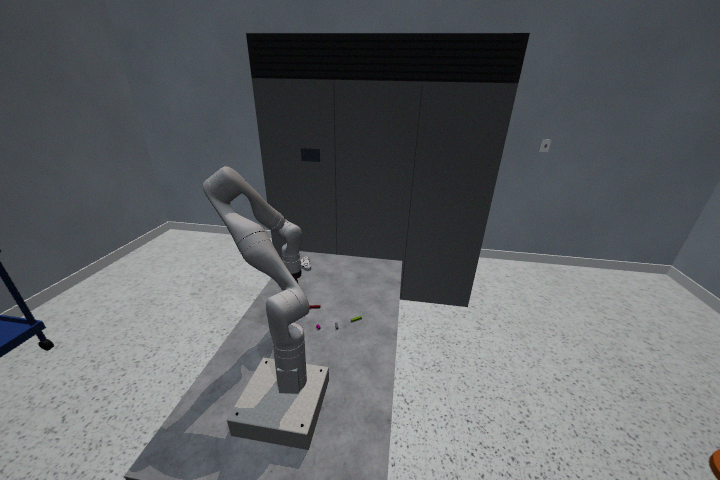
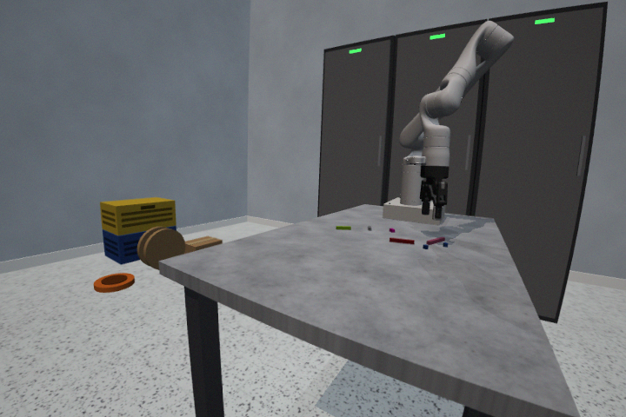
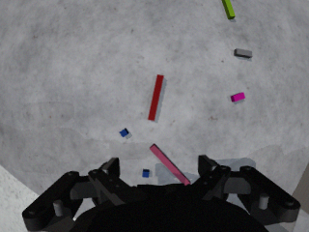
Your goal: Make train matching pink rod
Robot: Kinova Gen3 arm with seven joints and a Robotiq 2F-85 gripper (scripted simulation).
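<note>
My hand is 80 mm above the pink rod, 30 mm past it and 20 mm to the right of it. From my hand the other things lie so: magenta rod: 120 mm to the right, 100 mm behind, 80 mm below; then red rod: 80 mm below, 70 mm to the right, 30 mm ahead; then grey rod: 190 mm to the right, 90 mm behind, 80 mm below.
</note>
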